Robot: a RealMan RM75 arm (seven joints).
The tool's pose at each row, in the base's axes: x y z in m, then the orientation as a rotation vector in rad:
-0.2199, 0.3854, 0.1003, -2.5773, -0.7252, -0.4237
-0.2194, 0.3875, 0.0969, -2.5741, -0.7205, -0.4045
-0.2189, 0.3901, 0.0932, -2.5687, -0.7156, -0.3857
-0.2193, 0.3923, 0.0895, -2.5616, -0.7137, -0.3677
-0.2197, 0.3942, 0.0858, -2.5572, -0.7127, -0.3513
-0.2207, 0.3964, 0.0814, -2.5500, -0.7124, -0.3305
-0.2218, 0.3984, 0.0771, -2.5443, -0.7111, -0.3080
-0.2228, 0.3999, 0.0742, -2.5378, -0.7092, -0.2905
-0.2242, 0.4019, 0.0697, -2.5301, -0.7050, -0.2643
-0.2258, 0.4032, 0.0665, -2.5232, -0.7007, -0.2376
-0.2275, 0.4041, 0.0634, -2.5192, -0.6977, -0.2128
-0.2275, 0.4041, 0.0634, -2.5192, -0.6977, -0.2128
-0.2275, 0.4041, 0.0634, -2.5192, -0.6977, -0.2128
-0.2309, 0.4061, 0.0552, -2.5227, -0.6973, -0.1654
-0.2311, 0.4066, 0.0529, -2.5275, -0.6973, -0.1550
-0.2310, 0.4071, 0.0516, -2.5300, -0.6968, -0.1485
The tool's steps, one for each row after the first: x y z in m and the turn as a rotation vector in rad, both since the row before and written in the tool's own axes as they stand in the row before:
-0.0001, -0.0003, 0.0040, 0.0094, -0.0102, 0.0065
0.0001, -0.0005, 0.0045, 0.0113, -0.0092, 0.0064
-0.0008, -0.0006, 0.0042, 0.0122, -0.0089, 0.0040
-0.0009, -0.0004, 0.0041, 0.0090, -0.0090, 0.0033
-0.0015, -0.0006, 0.0048, 0.0127, -0.0112, 0.0034
-0.0016, -0.0005, 0.0046, 0.0119, -0.0127, 0.0045
-0.0012, -0.0005, 0.0032, 0.0112, -0.0091, 0.0039
-0.0018, -0.0005, 0.0048, 0.0149, -0.0140, 0.0071
-0.0018, -0.0005, 0.0033, 0.0141, -0.0147, 0.0073
-0.0020, -0.0002, 0.0031, 0.0105, -0.0147, 0.0064
0.0000, 0.0000, 0.0000, 0.0000, 0.0000, 0.0000
0.0000, 0.0000, 0.0000, 0.0000, 0.0000, 0.0000
-0.0043, 0.0003, 0.0080, 0.0084, -0.0325, 0.0099
-0.0005, 0.0006, 0.0022, -0.0020, -0.0082, 0.0027
0.0000, 0.0003, 0.0014, -0.0007, -0.0049, 0.0019

